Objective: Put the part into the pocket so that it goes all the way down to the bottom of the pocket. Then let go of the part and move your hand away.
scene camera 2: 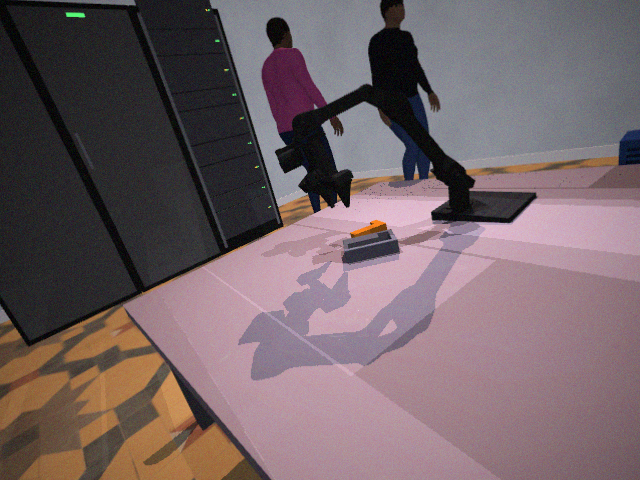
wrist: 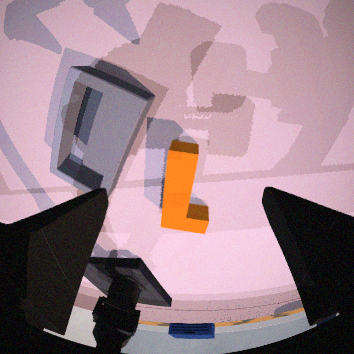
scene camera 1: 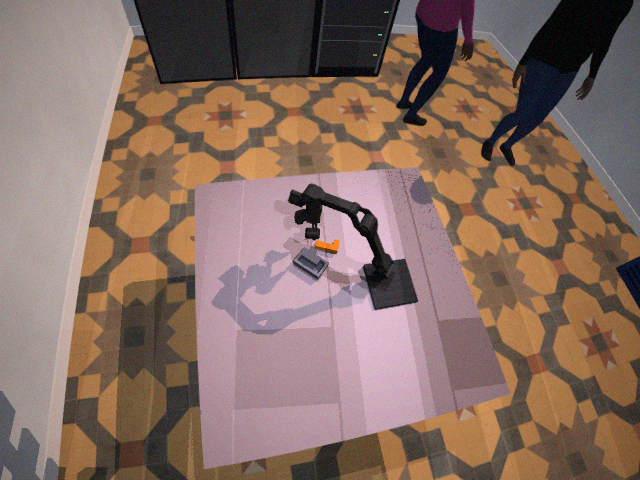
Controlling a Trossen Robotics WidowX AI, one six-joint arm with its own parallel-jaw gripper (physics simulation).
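The part is an orange L-shaped block lying on the table beside the grey block with the pocket. The pocket is an L-shaped recess in the block's top; in the wrist view its floor shows and no part is in it. My gripper is open and empty, pointing down, above the table. In the wrist view the orange part appears between the two spread fingertips, well below them, with its short foot toward the arm's base.
The arm's black base plate stands on the pink table, to the right of the grey block in both scene views. Dark cabinets and two people stand beyond the table. Arm shadows fall across the table.
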